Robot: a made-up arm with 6 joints.
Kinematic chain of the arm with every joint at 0, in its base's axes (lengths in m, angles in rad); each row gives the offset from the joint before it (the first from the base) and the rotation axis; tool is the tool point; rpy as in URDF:
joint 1: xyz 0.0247 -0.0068 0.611 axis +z
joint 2: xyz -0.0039 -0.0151 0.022 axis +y
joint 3: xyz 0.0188 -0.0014 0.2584 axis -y
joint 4: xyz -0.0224 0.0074 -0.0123 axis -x
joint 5: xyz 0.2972 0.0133 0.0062 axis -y
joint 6: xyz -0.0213 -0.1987 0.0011 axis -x
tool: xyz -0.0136 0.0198 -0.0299 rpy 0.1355 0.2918 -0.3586
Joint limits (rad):
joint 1: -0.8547..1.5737
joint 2: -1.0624..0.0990
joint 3: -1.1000..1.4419
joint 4: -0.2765..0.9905
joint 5: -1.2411..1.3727
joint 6: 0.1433..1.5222
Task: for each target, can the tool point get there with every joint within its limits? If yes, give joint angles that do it. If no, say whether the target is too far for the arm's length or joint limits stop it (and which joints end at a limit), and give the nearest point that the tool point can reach.
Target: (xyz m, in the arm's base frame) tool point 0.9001 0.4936 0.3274
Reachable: no: too far | nearest point 0.3338 0.1699 0.7085 | short by 0.755 m
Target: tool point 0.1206 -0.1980 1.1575
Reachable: yes | joints 0.1968 -0.1090 1.0501 0.4693 0.7643 1.0172
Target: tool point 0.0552 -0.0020 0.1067
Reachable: no: joint limits stop it (at a limit: joint 2, joint 3, joint 4, joint 5) | nearest point 0.2053 0.0216 0.5730 | short by 0.490 m
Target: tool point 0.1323 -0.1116 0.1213
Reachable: no: joint limits stop it (at a limit: joint 2, joint 3, joint 4, joint 5) | nearest point 0.1599 -0.1385 0.5718 | short by 0.452 m
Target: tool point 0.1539 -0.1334 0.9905
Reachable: yes | joints 0.7893 -0.7467 -0.0887 0.1756 -0.6838 0.2866
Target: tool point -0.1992 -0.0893 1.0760
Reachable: yes | joints -0.4618 -0.7888 0.3327 0.5297 -0.8786 0.9372
